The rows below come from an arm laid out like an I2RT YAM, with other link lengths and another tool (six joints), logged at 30 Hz.
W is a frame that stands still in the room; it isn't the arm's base.
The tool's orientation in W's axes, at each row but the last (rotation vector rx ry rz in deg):
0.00, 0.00, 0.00
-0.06, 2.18, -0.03
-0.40, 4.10, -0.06
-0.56, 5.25, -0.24
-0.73, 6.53, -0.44
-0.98, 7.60, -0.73
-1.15, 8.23, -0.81
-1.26, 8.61, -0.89
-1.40, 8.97, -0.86
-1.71, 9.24, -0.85
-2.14, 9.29, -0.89
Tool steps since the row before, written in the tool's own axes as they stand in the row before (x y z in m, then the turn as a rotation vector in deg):
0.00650, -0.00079, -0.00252, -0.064, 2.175, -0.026
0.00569, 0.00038, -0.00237, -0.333, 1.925, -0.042
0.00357, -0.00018, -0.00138, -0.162, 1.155, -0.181
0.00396, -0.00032, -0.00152, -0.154, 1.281, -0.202
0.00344, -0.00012, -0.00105, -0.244, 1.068, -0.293
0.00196, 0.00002, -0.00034, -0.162, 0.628, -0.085
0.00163, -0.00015, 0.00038, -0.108, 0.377, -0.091
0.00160, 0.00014, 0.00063, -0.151, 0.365, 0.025
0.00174, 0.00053, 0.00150, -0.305, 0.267, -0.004
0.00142, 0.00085, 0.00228, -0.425, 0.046, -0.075
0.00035, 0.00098, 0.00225, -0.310, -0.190, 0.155
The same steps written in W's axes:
0.00650, -0.00079, -0.00252, -0.064, 2.175, -0.026
0.00560, 0.00037, -0.00259, -0.333, 1.925, -0.031
0.00346, -0.00019, -0.00163, -0.174, 1.154, -0.177
0.00380, -0.00035, -0.00187, -0.167, 1.280, -0.200
0.00330, -0.00016, -0.00143, -0.268, 1.066, -0.277
0.00190, -0.00001, -0.00060, -0.165, 0.629, -0.074
0.00167, -0.00017, 0.00015, -0.115, 0.377, -0.083
0.00168, 0.00013, 0.00038, -0.140, 0.368, 0.039
0.00196, 0.00054, 0.00120, -0.298, 0.272, 0.037
0.00178, 0.00089, 0.00200, -0.431, 0.051, -0.007
0.00072, 0.00105, 0.00212, -0.283, -0.179, 0.210

